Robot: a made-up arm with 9 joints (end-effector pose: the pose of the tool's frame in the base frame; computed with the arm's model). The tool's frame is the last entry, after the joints.
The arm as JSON. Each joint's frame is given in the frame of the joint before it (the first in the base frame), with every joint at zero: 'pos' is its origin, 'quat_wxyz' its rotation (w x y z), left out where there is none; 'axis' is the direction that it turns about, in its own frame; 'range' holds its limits. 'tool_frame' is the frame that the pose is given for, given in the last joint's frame.
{
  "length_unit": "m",
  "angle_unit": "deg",
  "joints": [
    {
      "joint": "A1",
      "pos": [
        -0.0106,
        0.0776,
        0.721
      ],
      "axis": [
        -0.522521,
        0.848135,
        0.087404
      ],
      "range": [
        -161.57,
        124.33
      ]
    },
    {
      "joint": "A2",
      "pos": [
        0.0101,
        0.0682,
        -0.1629
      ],
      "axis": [
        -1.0,
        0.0,
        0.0
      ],
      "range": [
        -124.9,
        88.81
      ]
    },
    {
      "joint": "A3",
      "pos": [
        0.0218,
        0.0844,
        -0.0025
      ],
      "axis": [
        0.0,
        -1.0,
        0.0
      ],
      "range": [
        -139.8,
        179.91
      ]
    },
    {
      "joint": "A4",
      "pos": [
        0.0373,
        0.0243,
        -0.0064
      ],
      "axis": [
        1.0,
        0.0,
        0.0
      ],
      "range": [
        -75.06,
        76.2
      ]
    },
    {
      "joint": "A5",
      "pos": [
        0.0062,
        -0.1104,
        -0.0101
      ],
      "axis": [
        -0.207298,
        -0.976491,
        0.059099
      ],
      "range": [
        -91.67,
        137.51
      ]
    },
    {
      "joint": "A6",
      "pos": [
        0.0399,
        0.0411,
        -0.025
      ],
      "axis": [
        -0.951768,
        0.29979,
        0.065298
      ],
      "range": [
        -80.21,
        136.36
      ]
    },
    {
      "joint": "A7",
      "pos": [
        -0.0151,
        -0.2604,
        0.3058
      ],
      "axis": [
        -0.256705,
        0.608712,
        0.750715
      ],
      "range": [
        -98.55,
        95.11
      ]
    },
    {
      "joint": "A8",
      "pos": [
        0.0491,
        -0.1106,
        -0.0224
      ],
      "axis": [
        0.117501,
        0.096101,
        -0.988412
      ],
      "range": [
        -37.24,
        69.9
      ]
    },
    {
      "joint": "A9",
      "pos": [
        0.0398,
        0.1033,
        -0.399
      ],
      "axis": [
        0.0,
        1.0,
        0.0
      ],
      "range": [
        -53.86,
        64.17
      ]
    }
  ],
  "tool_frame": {
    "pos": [
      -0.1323,
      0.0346,
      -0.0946
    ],
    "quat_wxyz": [
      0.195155,
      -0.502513,
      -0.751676,
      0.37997
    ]
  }
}
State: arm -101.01 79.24 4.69 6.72 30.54 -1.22 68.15 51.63 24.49
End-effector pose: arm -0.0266 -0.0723 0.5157 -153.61 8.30 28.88
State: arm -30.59 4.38 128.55 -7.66 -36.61 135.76 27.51 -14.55 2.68
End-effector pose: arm -0.3338 0.4208 0.5502 -120.69 49.93 35.51
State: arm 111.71 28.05 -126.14 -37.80 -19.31 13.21 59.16 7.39 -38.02
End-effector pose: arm 0.1589 -0.2845 0.4874 127.57 57.62 104.29
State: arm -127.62 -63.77 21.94 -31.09 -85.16 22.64 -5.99 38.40 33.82
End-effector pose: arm 0.1825 0.1811 0.8997 -177.95 -23.28 179.66
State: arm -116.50 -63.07 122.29 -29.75 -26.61 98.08 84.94 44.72 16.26
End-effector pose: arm -0.2367 0.5097 0.4828 -168.72 -67.53 150.55
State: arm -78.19 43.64 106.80 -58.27 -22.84 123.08 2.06 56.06 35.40
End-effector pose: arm -0.0549 0.3713 0.7278 -104.22 4.48 -92.77
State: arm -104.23 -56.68 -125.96 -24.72 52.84 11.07 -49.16 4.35 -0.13
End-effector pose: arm 0.1994 0.4755 1.0839 140.24 16.19 162.42
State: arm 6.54 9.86 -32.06 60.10 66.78 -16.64 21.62 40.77 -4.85
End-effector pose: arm 0.0403 0.1339 0.1243 -147.98 -27.16 62.68
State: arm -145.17 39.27 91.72 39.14 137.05 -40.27 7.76 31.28 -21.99
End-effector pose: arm -0.0942 0.2528 0.6421 -136.39 -53.12 100.34
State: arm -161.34 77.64 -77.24 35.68 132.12 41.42 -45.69 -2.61 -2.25
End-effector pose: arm -0.2000 0.0660 0.7057 -155.10 -28.56 -75.35
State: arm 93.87 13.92 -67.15 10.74 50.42 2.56 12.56 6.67 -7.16
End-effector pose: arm -0.2001 -0.2302 0.9482 -9.92 -4.08 140.24
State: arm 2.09 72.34 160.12 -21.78 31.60 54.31 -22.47 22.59 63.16
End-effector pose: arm -0.1716 0.0167 0.5219 95.60 25.86 100.83
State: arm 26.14 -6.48 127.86 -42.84 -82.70 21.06 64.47 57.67 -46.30
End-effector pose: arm -0.4035 -0.1652 0.3128 -150.53 47.47 70.76
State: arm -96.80 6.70 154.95 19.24 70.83 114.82 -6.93 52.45 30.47
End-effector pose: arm 0.2211 0.2261 0.7261 -40.06 48.20 173.88
